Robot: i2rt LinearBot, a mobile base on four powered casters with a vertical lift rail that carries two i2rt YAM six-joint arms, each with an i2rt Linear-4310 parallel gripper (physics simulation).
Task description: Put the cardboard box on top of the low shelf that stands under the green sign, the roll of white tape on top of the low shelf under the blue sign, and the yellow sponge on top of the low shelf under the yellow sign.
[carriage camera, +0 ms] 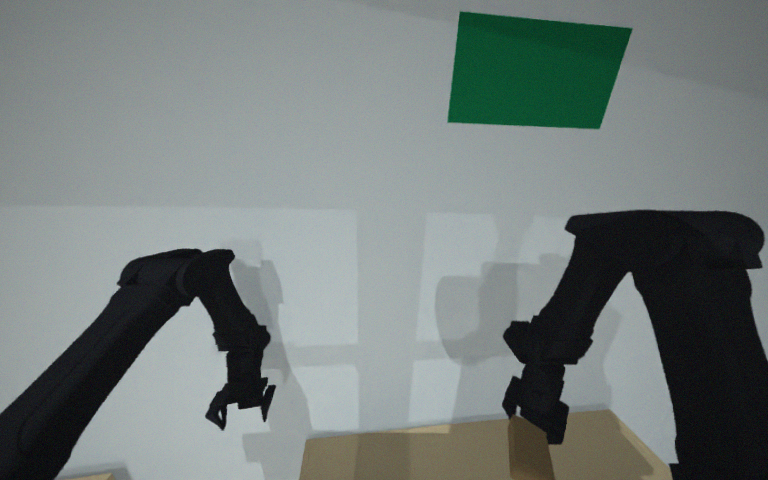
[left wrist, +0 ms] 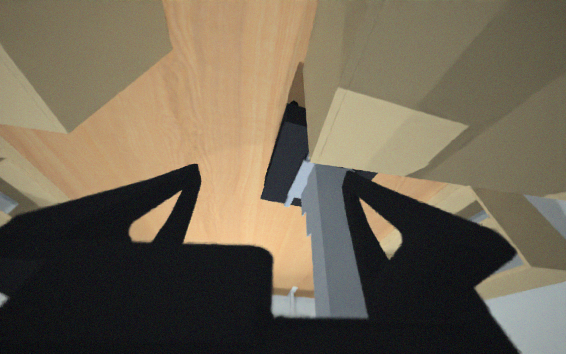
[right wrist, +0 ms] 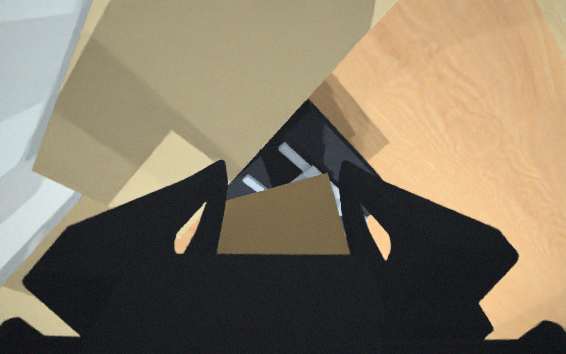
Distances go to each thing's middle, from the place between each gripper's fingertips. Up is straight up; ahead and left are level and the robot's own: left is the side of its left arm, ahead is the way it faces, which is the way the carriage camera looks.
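My right hand is 20 mm below the brown cardboard box (right wrist: 302,217), and it is also 50 mm past the box and 30 mm to the right of it.
From my left hand, I see the brown cardboard box 12 cm above, 13 cm behind and 64 cm to the right.
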